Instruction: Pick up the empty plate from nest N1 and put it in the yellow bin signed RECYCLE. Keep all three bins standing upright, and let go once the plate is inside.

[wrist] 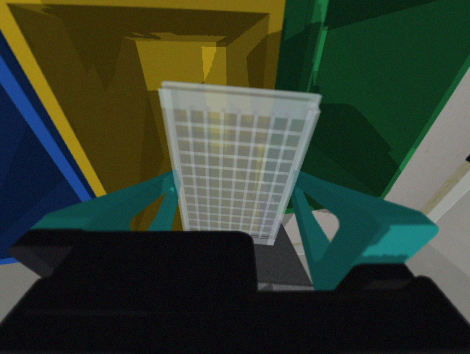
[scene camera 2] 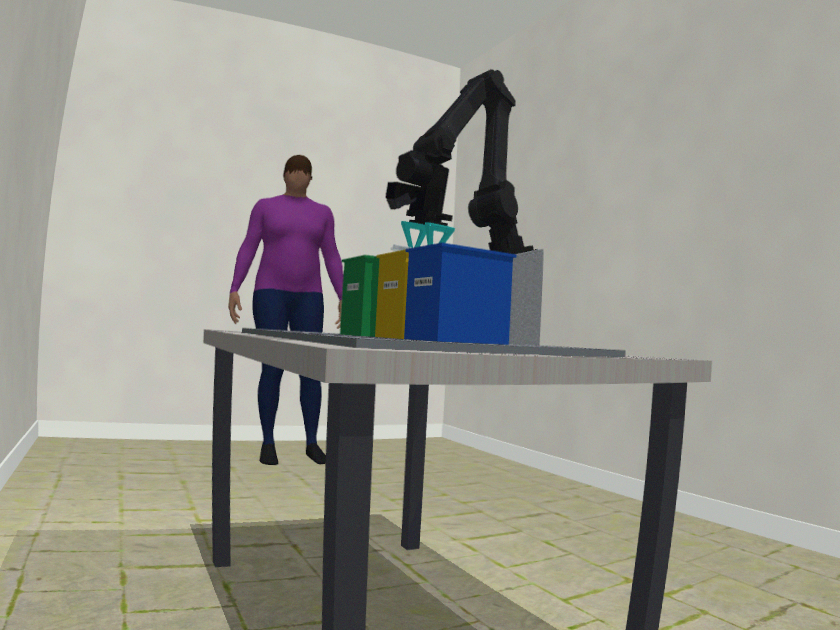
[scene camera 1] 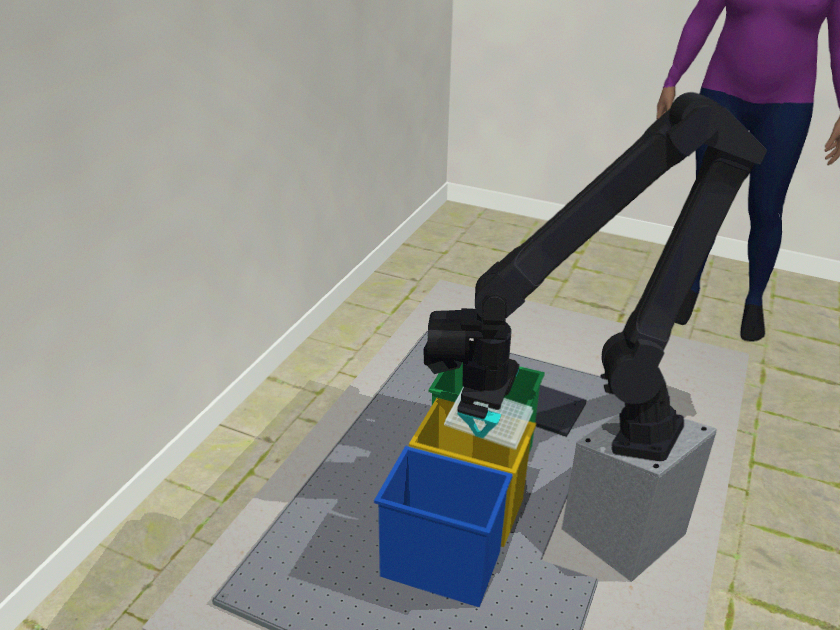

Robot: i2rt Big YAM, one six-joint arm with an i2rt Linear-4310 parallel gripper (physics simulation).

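Pixels of known places: gripper, fingertip midpoint: (wrist: 234, 176) (scene camera 1: 487, 417); arm's base, link origin: (scene camera 1: 648, 438).
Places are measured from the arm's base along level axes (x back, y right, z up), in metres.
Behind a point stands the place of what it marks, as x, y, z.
Observation:
My gripper (scene camera 1: 488, 425) {-0.259, -0.058, -0.028} (scene camera 2: 421, 244) {-0.259, -0.058, -0.028} (wrist: 234, 176) {-0.259, -0.058, -0.028} has teal fingers, shut on the long sides of the plate (scene camera 1: 514, 415) {-0.218, -0.039, -0.019} (wrist: 232, 150) {-0.283, -0.065, -0.021}, a clear gridded microplate. The plate is held roughly level, above the rims. It is over the yellow bin (scene camera 1: 520, 484) {-0.182, -0.068, -0.137} (scene camera 2: 391, 305) {-0.346, -0.120, -0.147} (wrist: 115, 115) {-0.275, -0.158, -0.093}, and in the wrist view its right side overlaps the edge of the green bin (scene camera 1: 527, 385) {-0.255, 0.110, -0.069} (scene camera 2: 356, 305) {-0.387, 0.004, -0.147} (wrist: 360, 75) {-0.344, 0.096, -0.124}. The blue bin (scene camera 1: 434, 549) {-0.228, -0.289, -0.110} (scene camera 2: 474, 298) {-0.240, -0.292, -0.131} (wrist: 25, 125) {-0.231, -0.287, -0.162} is on the yellow bin's other side. All three bins stand upright. Their labels are too small to read.
The bins stand in a row on a perforated grey board (scene camera 1: 325, 535) {-0.445, -0.281, -0.214}. A dark flat pad (scene camera 1: 568, 412) {-0.205, 0.237, -0.203} lies beside the green bin. The arm's grey pedestal (scene camera 1: 607, 501) {-0.030, -0.069, -0.097} (scene camera 2: 527, 298) {0.008, -0.083, -0.105} stands beside the bins. A person (scene camera 1: 766, 61) (scene camera 2: 295, 247) stands behind the table (scene camera 2: 515, 370) {-0.294, -0.545, -0.249}.

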